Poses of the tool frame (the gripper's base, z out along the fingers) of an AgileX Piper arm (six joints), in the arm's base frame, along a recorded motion.
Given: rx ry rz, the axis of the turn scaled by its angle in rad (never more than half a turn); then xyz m.
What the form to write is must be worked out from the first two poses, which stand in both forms.
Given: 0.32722 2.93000 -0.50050 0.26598 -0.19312 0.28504
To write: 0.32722 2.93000 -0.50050 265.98 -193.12 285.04
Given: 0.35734 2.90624 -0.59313 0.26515 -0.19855 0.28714
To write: 0.35734 2.90624 -0.59313 265.15 -198.55 287.14
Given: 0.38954 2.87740 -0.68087 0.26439 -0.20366 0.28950
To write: 0.38954 2.87740 -0.68087 264.39 -203.66 289.50
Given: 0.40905 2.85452 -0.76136 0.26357 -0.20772 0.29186
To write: 0.40905 2.85452 -0.76136 263.57 -207.72 291.86
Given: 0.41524 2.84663 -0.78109 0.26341 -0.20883 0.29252
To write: 0.41524 2.84663 -0.78109 263.41 -208.83 292.52
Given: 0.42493 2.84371 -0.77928 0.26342 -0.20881 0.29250
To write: 0.42493 2.84371 -0.77928 263.42 -208.81 292.50
